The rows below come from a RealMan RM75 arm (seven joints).
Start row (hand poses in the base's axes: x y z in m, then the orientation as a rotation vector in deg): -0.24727 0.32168 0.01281 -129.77 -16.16 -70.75
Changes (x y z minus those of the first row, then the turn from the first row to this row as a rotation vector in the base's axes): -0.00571 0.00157 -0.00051 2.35 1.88 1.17; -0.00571 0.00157 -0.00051 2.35 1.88 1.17; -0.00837 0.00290 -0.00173 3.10 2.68 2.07; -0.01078 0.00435 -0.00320 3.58 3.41 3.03; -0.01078 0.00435 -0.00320 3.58 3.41 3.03; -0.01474 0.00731 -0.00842 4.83 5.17 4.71; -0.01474 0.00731 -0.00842 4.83 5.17 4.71; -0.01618 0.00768 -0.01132 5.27 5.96 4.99; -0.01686 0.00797 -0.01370 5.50 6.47 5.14; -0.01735 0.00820 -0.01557 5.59 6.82 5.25; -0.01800 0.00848 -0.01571 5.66 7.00 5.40; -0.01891 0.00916 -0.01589 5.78 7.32 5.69; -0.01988 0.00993 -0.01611 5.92 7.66 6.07; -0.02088 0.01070 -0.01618 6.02 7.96 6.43; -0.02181 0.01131 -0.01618 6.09 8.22 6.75; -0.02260 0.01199 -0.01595 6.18 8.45 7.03
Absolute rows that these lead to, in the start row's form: -0.25298 0.32325 0.01230 -128.33 -15.16 -67.69; -0.25298 0.32325 0.01230 -128.33 -15.16 -67.69; -0.25564 0.32458 0.01108 -127.75 -15.34 -66.23; -0.25805 0.32603 0.00961 -127.33 -15.79 -64.85; -0.25805 0.32603 0.00961 -127.33 -15.79 -64.85; -0.26201 0.32899 0.00439 -126.46 -16.11 -61.85; -0.26201 0.32899 0.00439 -126.46 -16.11 -61.85; -0.26345 0.32936 0.00149 -126.36 -15.83 -60.76; -0.26413 0.32965 -0.00089 -126.35 -15.65 -60.08; -0.26462 0.32988 -0.00276 -126.40 -15.58 -59.61; -0.26527 0.33016 -0.00290 -126.37 -15.63 -59.33; -0.26618 0.33084 -0.00308 -126.29 -15.74 -58.80; -0.26715 0.33161 -0.00330 -126.18 -15.92 -58.21; -0.26815 0.33238 -0.00337 -126.08 -16.13 -57.68; -0.26908 0.33299 -0.00337 -126.00 -16.32 -57.22; -0.26987 0.33367 -0.00314 -125.91 -16.47 -56.81
